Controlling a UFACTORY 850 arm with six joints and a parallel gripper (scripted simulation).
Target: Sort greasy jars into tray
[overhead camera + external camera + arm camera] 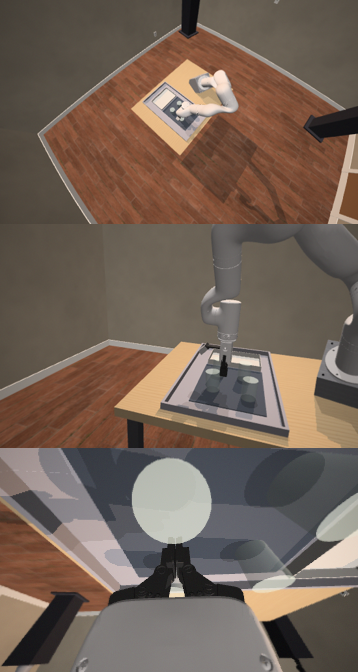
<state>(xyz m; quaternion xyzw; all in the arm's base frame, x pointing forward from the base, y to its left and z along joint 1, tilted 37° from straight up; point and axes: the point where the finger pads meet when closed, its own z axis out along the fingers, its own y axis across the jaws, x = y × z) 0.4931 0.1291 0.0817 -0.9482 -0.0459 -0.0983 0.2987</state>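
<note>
Right now the dark drying mat is 100 mm below my hand, 80 mm to the right of it and 20 mm behind it. Also, from my hand: cream tray (400 mm to the right, 90 mm below, 30 mm ahead).
</note>
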